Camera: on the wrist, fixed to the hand. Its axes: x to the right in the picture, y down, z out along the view.
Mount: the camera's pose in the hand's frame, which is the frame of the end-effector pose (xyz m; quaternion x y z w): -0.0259 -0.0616 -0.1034 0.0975 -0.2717 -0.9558 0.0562
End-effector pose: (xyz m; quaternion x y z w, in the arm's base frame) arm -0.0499 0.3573 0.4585 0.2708 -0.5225 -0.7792 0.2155
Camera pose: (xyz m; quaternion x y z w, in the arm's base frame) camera 0.0335 0.3234 0.3745 -0.3239 -0.0949 0.2724 0.9010
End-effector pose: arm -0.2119 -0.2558 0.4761 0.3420 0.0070 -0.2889 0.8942
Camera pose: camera -0.2465 -0.2158 0.3649 -0.0212 -0.0562 0.9645 0.2573
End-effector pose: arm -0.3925 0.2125 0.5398 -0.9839 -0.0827 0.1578 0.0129
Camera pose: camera -0.3942 0.2690 0.6492 0.0679 -0.9332 0.2719 0.2250
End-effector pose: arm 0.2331 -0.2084 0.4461 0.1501 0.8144 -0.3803 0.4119
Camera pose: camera 0.1571 -0.1708 0.5354 0.8331 -0.0402 0.5352 0.1337
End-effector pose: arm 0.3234 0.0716 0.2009 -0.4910 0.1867 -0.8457 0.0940
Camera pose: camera 0.2484 0.1598 0.1591 0.4266 0.5668 0.0222 0.7044
